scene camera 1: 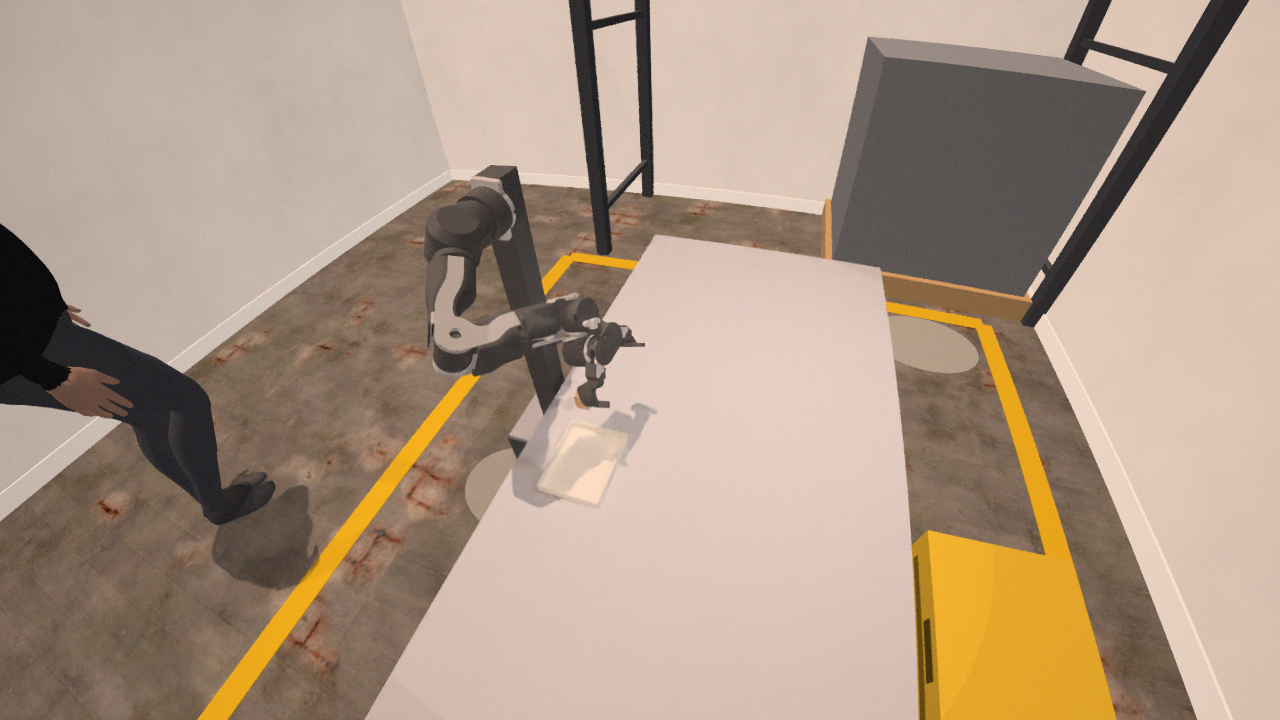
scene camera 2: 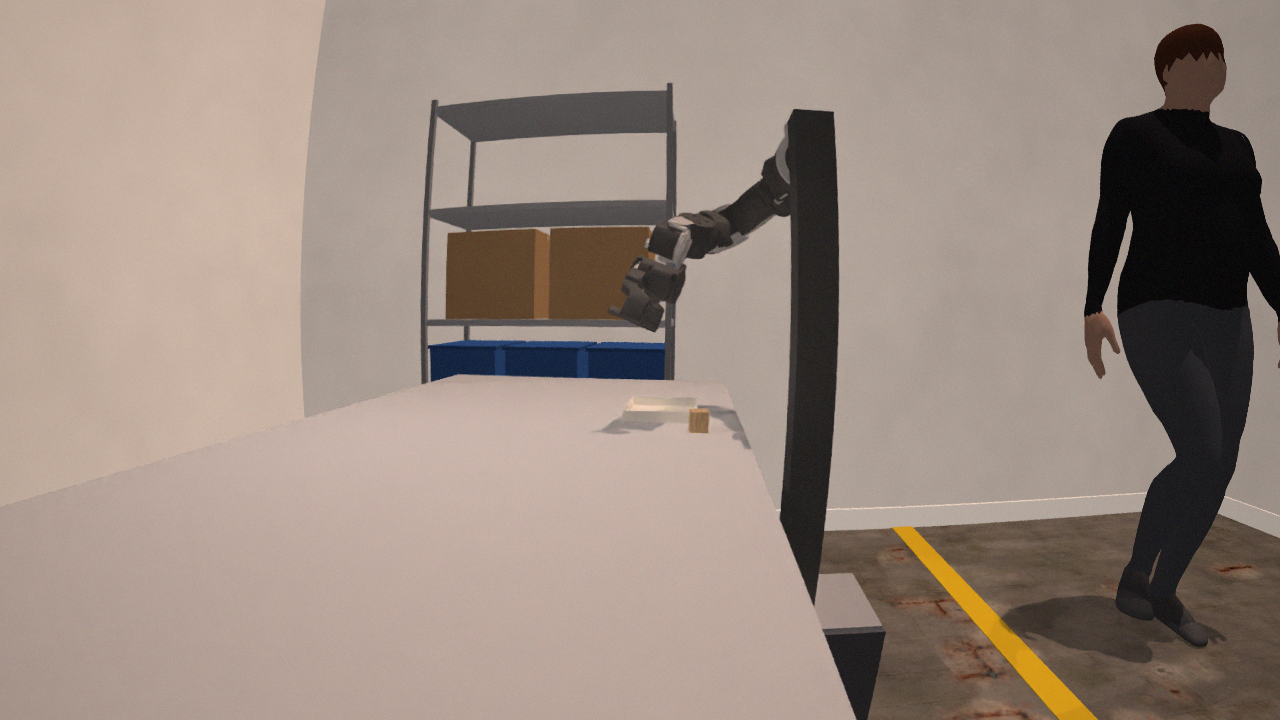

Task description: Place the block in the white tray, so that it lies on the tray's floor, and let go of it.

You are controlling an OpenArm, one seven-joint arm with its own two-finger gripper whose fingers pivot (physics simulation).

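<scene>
A small wooden block (scene camera 1: 580,402) (scene camera 2: 698,420) sits on the table beside the white tray, outside it. In scene camera 1 a gripper finger partly hides the block. The shallow white tray (scene camera 1: 586,465) (scene camera 2: 653,416) lies on the table close to its edge on the arm's side. My gripper (scene camera 1: 624,374) (scene camera 2: 632,319) is open with its fingers wide apart and nothing between them. In scene camera 2 it hangs well above the table, higher than the block and the tray and left of the block.
The long pale table (scene camera 1: 733,537) (scene camera 2: 358,555) stands beside the arm's dark post (scene camera 1: 519,259) (scene camera 2: 812,313). A person (scene camera 1: 134,376) (scene camera 2: 1181,223) stands on the floor on the arm's side. A yellow cabinet (scene camera 1: 1011,626) and a large grey box (scene camera 1: 984,170) stand past the table's other side.
</scene>
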